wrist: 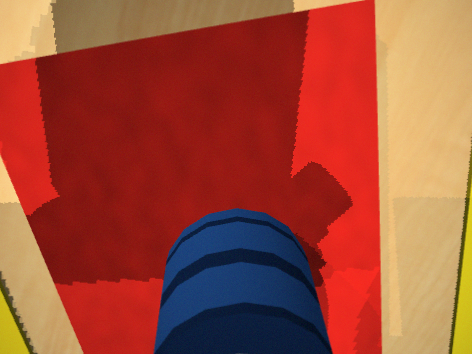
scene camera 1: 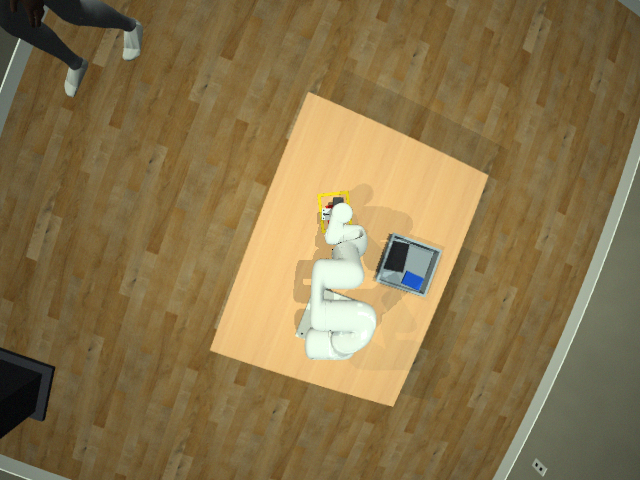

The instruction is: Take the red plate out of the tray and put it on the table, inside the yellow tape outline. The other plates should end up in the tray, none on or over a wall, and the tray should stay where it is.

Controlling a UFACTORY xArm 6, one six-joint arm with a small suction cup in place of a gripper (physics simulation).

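Places are measured from the arm's base along level axes (x ahead, y left, z up), in metres.
Where they show: hand at its tool point: (wrist: 238, 248).
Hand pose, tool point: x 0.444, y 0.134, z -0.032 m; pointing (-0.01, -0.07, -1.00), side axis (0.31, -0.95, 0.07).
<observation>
Each offset is from my tool point to the top centre of the thing. Level surfaces: height alone.
The red plate @(0.003 m back, 0.004 m left, 0.010 m up) (scene camera 1: 329, 206) (wrist: 150, 150) is flat within the yellow tape outline (scene camera 1: 333, 193) (wrist: 465, 310). In the wrist view bare wood shows between the plate and the tape on both sides. Its far end and the tape's near end are out of that view. The plate is at or very close to the table. My blue suction cup (wrist: 243, 280) is against the plate's top and appears shut on it; the contact is hidden. The arm covers the cup in the scene view. The grey tray @(0.101 m back, 0.377 m right, 0.050 m up) (scene camera 1: 419, 258) holds a black plate @(0.082 m back, 0.321 m right, 0.013 m up) (scene camera 1: 396, 256) and a blue plate @(0.163 m back, 0.434 m right, 0.013 m up) (scene camera 1: 413, 280), both inside its walls.
The white arm (scene camera 1: 343, 315) stretches from its base over the wooden table @(0.000 m up) (scene camera 1: 382, 155) to the outline. The tray stands to the right of the arm, near the table's right edge. A person's legs (scene camera 1: 98, 15) show at the top left, and a black object (scene camera 1: 20, 392) stands at the lower left.
</observation>
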